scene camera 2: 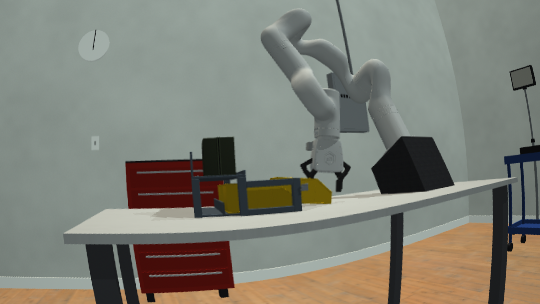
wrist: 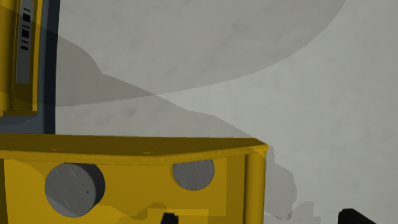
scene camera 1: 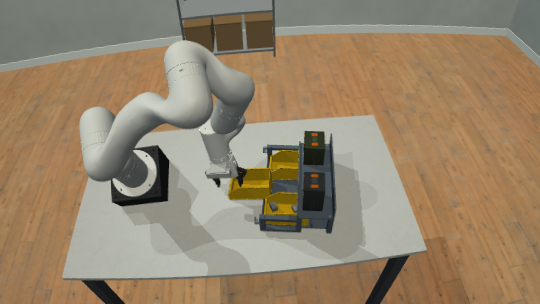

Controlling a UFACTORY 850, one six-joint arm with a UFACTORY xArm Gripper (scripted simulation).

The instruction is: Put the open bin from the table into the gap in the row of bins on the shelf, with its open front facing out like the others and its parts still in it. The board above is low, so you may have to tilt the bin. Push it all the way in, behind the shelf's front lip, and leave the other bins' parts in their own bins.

A yellow bin (scene camera 1: 257, 184) is 1.52 m from the lens. A grey shelf (scene camera 1: 289, 186): 1.53 m from the lens.
